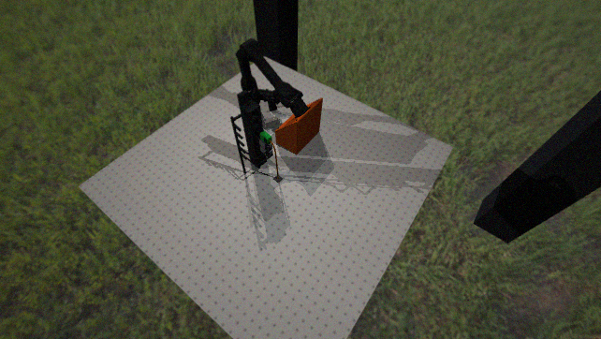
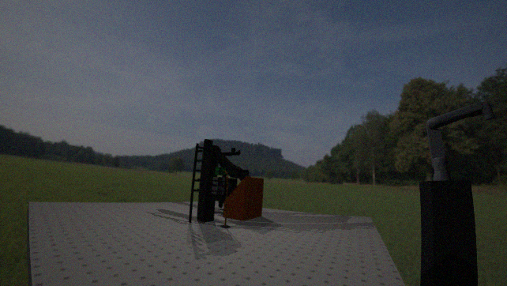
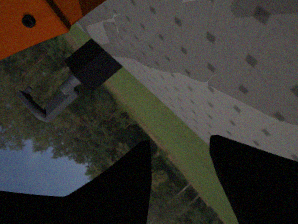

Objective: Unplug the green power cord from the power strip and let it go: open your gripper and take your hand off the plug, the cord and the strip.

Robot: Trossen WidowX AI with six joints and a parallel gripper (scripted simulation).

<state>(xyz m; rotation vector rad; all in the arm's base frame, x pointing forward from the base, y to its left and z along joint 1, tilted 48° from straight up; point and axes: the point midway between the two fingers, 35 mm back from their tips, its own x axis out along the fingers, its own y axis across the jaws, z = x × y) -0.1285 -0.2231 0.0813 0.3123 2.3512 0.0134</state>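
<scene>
Now: the green plug 400 mm ahead of my gripper tip, 170 mm above it and 160 mm to the left of it.
</scene>
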